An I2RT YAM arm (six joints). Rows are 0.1 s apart.
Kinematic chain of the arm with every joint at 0, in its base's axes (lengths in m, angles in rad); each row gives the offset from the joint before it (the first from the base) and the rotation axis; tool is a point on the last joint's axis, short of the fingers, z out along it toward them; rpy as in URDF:
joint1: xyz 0 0 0.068 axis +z
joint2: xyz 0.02 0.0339 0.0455 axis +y
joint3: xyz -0.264 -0.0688 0 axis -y
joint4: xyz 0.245 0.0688 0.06 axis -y
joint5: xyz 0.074 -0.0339 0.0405 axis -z
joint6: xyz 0.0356 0 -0.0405 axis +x
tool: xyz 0 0 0 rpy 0 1.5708 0
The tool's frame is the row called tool.
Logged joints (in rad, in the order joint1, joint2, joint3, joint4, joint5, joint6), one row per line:
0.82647 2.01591 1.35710 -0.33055 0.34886 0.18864
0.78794 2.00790 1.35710 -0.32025 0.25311 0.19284
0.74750 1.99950 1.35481 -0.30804 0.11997 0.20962
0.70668 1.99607 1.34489 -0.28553 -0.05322 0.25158
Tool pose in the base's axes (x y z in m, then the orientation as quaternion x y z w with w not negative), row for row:
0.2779 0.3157 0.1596 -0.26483 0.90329 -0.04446 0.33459
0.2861 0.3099 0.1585 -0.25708 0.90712 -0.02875 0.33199
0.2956 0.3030 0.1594 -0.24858 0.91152 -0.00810 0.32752
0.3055 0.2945 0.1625 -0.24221 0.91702 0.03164 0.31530
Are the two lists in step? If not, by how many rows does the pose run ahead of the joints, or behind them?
The pose runs 2 rows behind the joints: the pose in row i belongs to the joints in row i - 2.
